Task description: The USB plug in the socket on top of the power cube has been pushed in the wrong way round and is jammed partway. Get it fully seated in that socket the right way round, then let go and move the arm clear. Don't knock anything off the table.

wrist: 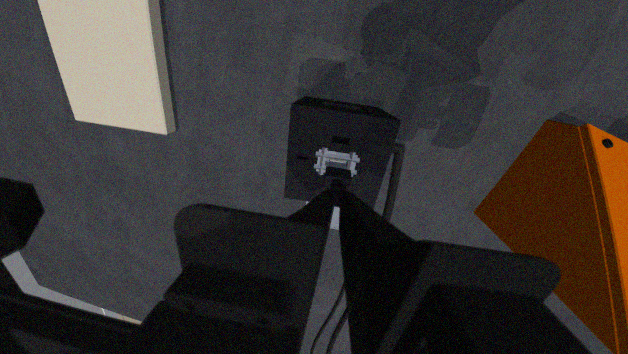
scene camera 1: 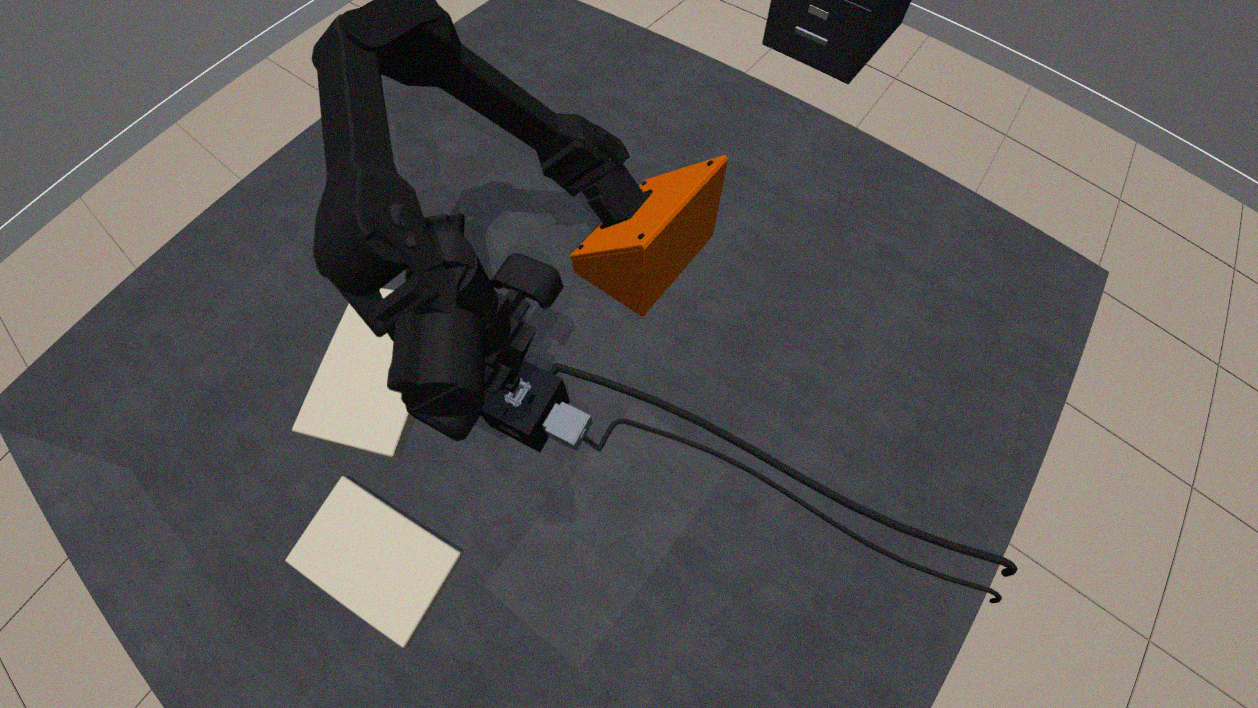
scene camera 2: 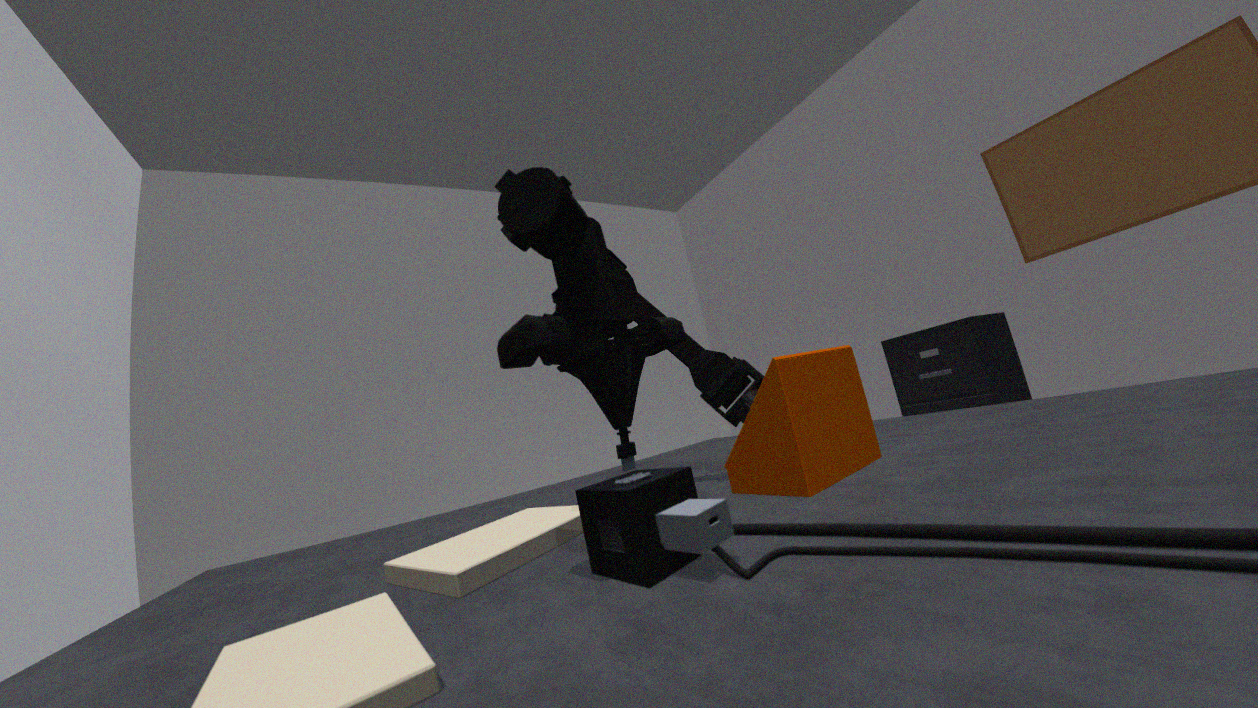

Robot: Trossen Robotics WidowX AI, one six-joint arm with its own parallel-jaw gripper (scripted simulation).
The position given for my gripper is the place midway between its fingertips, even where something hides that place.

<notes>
My gripper (scene camera 2: 623,428) carries a small USB plug (wrist: 337,176). I also see a black power cube (scene camera 1: 524,423).
My gripper is seen too in the wrist view (wrist: 337,197) and in scene camera 1 (scene camera 1: 510,377).
</notes>
